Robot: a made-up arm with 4 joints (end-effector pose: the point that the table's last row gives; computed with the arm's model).
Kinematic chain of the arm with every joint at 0, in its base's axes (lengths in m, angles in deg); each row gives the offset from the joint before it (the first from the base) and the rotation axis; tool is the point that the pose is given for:
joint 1: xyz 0 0 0.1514 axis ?
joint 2: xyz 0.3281 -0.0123 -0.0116 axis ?
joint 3: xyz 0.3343 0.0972 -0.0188 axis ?
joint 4: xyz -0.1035 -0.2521 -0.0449 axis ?
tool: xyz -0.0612 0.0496 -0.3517
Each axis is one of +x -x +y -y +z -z.
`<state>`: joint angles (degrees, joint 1 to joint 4).
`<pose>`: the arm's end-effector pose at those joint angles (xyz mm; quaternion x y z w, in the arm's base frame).
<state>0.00 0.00 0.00 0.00</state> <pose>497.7 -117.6 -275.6 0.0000 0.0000 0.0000 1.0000</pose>
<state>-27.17 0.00 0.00 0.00</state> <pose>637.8 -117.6 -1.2 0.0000 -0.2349 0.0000 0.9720</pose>
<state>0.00 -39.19 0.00 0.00</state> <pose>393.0 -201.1 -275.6 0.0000 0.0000 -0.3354 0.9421</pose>
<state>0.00 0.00 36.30 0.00</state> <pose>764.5 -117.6 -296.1 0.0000 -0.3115 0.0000 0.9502</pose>
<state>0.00 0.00 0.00 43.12</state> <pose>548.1 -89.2 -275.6 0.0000 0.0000 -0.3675 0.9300</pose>
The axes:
joint 1: +y
joint 2: +z
joint 3: -y
joint 4: -z

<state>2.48 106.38 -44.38 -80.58</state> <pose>534.4 -10.7 -72.2 0.0643 -0.3668 -0.9258 0.0642</pose>
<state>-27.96 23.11 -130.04 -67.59</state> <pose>304.4 -133.8 717.1 0.2603 0.7425 0.3744 0.4907</pose>
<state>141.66 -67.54 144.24 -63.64</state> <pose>-216.2 -738.5 -260.7 -0.2944 0.1607 0.8151 0.4723</pose>
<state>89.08 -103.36 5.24 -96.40</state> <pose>-437.6 -180.2 83.6 -0.0746 0.7050 -0.0116 0.7052</pose>
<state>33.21 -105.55 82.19 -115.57</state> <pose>-183.8 -634.9 26.7 -0.5710 0.4358 0.2389 0.6535</pose>
